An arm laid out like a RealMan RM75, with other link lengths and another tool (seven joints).
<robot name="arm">
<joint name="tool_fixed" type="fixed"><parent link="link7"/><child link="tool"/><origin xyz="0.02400 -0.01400 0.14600" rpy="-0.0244 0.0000 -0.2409"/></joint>
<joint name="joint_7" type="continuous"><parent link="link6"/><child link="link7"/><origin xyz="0.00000 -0.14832 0.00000" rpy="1.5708 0.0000 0.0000"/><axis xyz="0 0 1"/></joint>
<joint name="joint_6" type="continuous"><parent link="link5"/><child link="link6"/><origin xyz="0.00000 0.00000 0.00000" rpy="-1.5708 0.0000 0.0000"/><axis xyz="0 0 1"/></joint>
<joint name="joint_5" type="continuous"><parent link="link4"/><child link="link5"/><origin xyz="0.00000 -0.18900 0.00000" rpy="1.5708 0.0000 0.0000"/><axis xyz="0 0 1"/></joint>
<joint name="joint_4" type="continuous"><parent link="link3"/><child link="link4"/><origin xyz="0.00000 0.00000 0.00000" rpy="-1.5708 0.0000 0.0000"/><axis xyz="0 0 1"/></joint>
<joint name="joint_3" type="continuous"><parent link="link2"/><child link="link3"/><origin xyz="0.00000 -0.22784 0.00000" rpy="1.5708 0.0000 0.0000"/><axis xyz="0 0 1"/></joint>
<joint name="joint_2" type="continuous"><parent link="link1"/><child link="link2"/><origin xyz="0.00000 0.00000 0.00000" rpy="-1.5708 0.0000 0.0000"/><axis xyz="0 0 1"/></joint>
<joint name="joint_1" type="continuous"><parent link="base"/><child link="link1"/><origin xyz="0.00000 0.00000 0.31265"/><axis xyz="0 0 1"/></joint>
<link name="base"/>
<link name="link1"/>
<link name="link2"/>
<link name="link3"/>
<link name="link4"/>
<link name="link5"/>
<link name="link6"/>
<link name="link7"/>
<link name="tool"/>
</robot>
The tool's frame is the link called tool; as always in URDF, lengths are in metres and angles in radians. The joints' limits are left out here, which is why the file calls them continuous.
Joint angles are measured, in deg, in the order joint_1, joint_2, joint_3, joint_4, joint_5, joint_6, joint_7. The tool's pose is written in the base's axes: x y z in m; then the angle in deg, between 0 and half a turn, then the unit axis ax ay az. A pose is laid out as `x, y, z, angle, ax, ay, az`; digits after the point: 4 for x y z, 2 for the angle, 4 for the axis.
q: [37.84 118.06 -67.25 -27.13 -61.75 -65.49 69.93]
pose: 0.0889, 0.4720, -0.0185, 146.52, -0.9116, 0.1152, 0.3945
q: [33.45 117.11 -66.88 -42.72 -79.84 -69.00 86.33]
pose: 0.0915, 0.4382, -0.0276, 154.70, -0.9416, 0.0880, 0.3251
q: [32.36 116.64 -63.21 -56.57 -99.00 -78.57 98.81]
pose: 0.1078, 0.4031, -0.0310, 161.99, -0.9735, 0.0466, 0.2238
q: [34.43 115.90 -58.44 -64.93 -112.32 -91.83 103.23]
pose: 0.1287, 0.3706, -0.0238, 168.90, -0.9914, -0.0003, 0.1310
